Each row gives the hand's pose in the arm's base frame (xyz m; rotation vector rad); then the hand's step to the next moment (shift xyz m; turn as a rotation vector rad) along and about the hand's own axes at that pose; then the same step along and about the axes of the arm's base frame.
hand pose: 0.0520 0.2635 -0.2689 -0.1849 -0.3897 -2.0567
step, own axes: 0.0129 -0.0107 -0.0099 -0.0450 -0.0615 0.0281
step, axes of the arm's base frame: -0.0154 -0.0092 -0.0076 -0.0320 0.0746 0.0011
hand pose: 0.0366 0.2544 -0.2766 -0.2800 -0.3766 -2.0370
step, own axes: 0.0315 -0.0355 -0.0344 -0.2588 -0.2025 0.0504
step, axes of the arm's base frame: -0.0474 -0.0226 -0.0259 -0.0551 0.3194 -0.0741
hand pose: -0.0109 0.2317 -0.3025 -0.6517 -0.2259 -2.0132
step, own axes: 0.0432 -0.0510 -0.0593 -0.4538 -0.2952 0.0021
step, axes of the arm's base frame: -0.0811 -0.0310 -0.0213 -0.0760 0.4937 -0.2087
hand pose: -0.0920 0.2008 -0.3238 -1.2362 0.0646 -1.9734
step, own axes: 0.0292 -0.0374 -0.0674 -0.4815 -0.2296 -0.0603
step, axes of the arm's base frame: -0.0808 -0.0163 0.0022 -0.0800 0.4448 -0.2897
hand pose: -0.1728 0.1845 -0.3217 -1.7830 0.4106 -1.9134
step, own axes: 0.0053 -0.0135 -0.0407 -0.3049 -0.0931 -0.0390
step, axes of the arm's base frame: -0.0424 0.0040 0.0075 -0.0438 0.2379 -0.2112
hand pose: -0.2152 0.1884 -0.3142 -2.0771 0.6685 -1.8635
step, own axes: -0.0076 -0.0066 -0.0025 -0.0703 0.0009 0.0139
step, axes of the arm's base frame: -0.0019 0.0098 -0.0030 0.0090 0.0333 -0.0628
